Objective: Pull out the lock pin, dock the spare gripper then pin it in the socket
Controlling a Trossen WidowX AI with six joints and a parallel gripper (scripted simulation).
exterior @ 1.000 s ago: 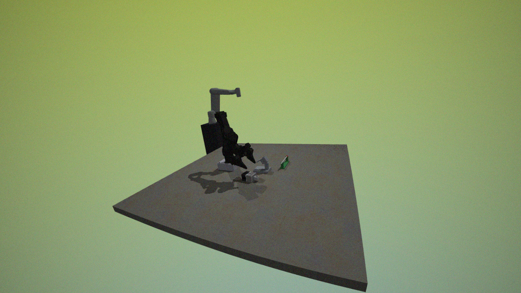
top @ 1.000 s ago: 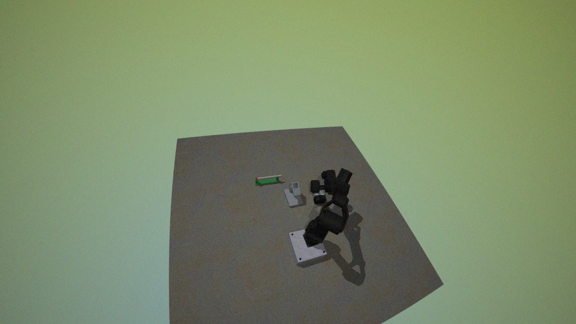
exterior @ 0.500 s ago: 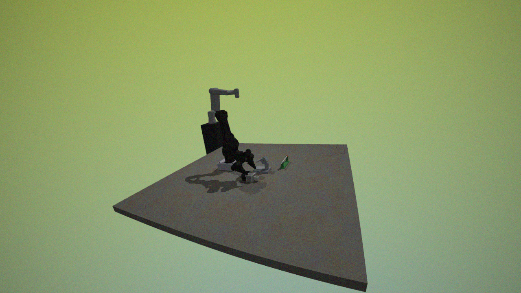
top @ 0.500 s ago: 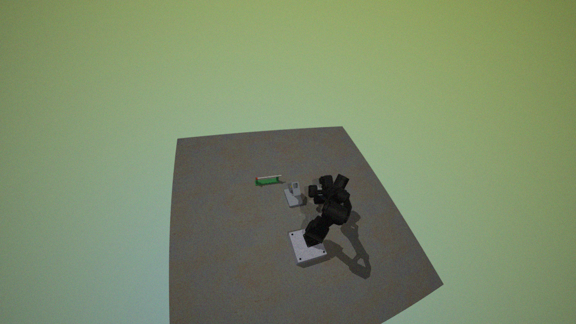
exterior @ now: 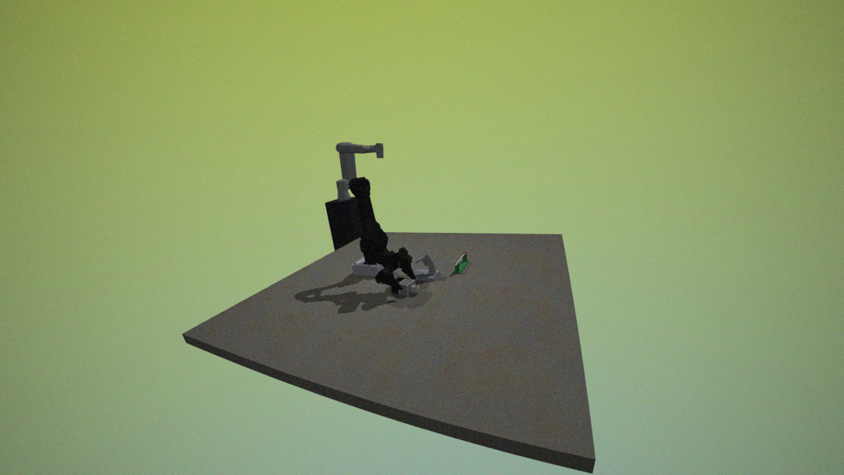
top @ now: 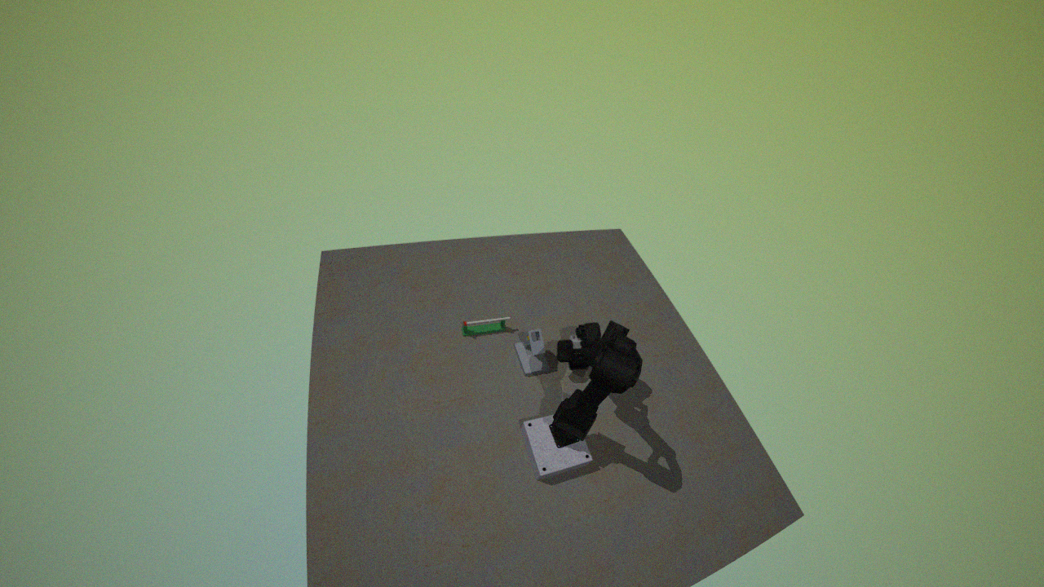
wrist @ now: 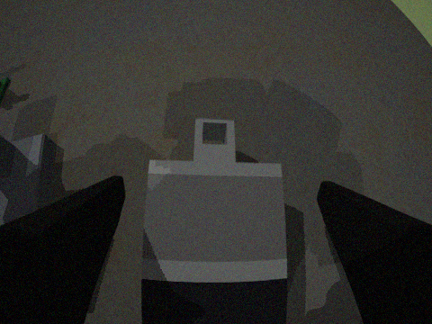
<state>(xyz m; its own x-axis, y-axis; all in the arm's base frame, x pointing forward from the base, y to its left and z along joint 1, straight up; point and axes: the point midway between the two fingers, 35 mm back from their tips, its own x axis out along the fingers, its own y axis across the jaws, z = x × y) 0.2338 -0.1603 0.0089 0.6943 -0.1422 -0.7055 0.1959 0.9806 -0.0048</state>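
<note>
My gripper tip is now 2 cm above the spare gripper, 1 cm to the right of it and 1 cm past it. Round my gripper tip: socket 15 cm to the left, 2 cm ahead, 1 cm above; green cradle 27 cm to the left, 14 cm ahead, 1 cm below.
</note>
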